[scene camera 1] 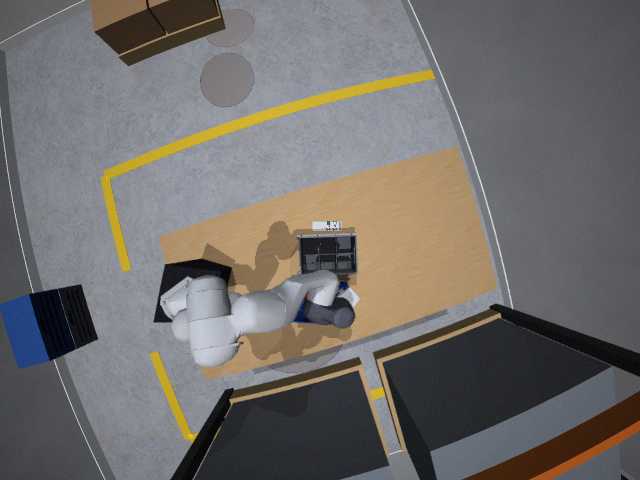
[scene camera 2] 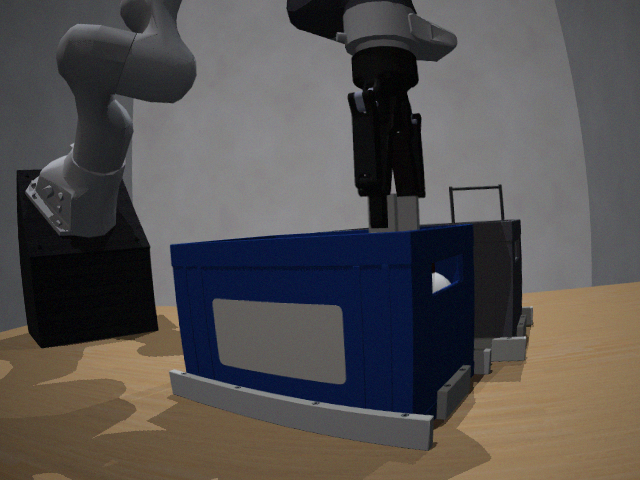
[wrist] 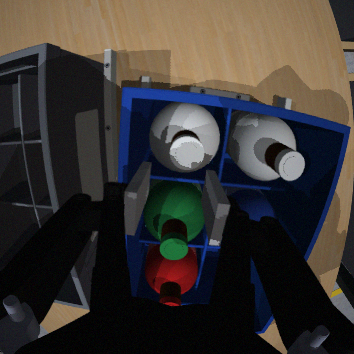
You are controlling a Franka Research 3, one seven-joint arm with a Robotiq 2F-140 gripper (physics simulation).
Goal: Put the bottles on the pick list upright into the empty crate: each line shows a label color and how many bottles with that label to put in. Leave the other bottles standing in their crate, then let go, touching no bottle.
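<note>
My gripper (scene camera 2: pixel 394 219) (wrist: pixel 176 181) is open and empty. Its pads stand on either side of the green bottle (wrist: pixel 172 215), reaching down to the rim of the blue crate (scene camera 1: pixel 300 316) (scene camera 2: pixel 382 320) (wrist: pixel 175 94). Any contact cannot be told. In the wrist view, two white bottles (wrist: pixel 186 120) (wrist: pixel 257 145) stand above the green one, a red bottle (wrist: pixel 171 270) stands below it, and a blue bottle (wrist: pixel 251 204) is partly hidden by my right finger. The divided grey crate (scene camera 1: pixel 356 254) (scene camera 2: pixel 493 279) (wrist: pixel 45 125) shows no bottle. The pick list (scene camera 1: pixel 326 225) is too small to read fully; a green mark shows.
Grey rails (scene camera 2: pixel 310 408) (wrist: pixel 108 115) lie on the table (scene camera 1: pixel 413 222) (scene camera 2: pixel 93 418) around the crates. The grey crate stands close beside the blue one, with a raised handle frame (scene camera 2: pixel 451 204) behind it. My arm covers much of the blue crate in scene camera 1.
</note>
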